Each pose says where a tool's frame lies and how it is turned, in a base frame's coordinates. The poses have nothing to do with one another.
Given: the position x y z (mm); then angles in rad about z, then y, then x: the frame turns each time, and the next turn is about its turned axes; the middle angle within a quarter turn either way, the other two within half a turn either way.
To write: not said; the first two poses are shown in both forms.
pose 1, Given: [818.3, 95.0, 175.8, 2.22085, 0.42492, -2.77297]
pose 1, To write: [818.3, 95.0, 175.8, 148.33, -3.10, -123.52]
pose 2, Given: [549.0, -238.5, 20.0, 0.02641, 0.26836, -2.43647]
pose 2, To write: [549.0, -238.5, 20.0, -138.81, -12.65, 8.94]
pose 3, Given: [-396.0, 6.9, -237.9, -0.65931, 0.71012, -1.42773]
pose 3, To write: [-396.0, 6.9, -237.9, -81.52, 42.83, 35.19]
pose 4, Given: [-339.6, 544.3, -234.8, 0.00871, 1.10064, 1.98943]
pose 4, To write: [-339.6, 544.3, -234.8, 101.36, -20.76, -61.02]
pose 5, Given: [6.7, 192.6, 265.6, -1.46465, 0.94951, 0.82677]
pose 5, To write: [6.7, 192.6, 265.6, 57.78, -42.32, -85.22]
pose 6, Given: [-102.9, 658.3, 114.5, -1.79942, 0.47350, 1.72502]
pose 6, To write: [-102.9, 658.3, 114.5, -115.08, -71.18, 128.70]
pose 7, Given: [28.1, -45.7, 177.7, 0.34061, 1.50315, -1.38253]
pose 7, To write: [28.1, -45.7, 177.7, -89.27, -8.75, 86.30]
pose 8, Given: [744.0, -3.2, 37.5, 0.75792, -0.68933, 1.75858]
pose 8, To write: [744.0, -3.2, 37.5, 102.84, 49.60, 30.15]
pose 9, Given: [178.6, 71.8, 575.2, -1.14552, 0.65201, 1.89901]
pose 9, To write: [178.6, 71.8, 575.2, 140.35, -70.56, 9.80]
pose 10, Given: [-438.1, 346.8, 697.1, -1.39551, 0.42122, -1.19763]
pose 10, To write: [-438.1, 346.8, 697.1, -2.69, 70.55, -61.46]
